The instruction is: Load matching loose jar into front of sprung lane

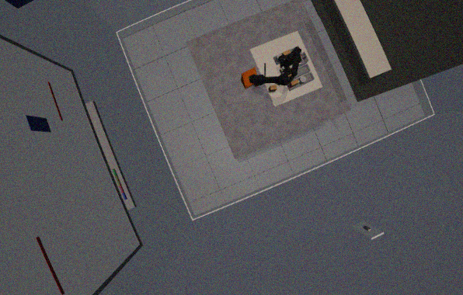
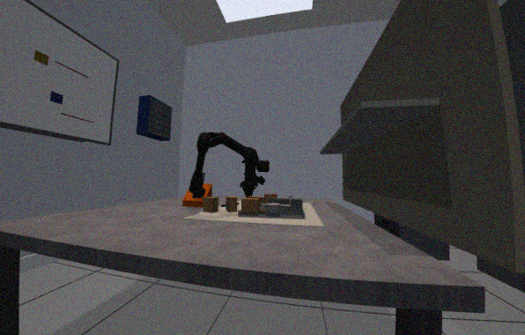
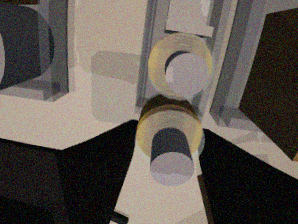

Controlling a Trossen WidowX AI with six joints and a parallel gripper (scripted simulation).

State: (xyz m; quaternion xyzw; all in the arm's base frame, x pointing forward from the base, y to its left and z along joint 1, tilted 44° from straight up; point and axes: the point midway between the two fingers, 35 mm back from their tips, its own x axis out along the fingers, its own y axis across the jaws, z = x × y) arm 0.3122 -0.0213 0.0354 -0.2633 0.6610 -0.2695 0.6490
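My gripper tip is now 15 cm short of the pusher plate and 3 cm to the right of it.
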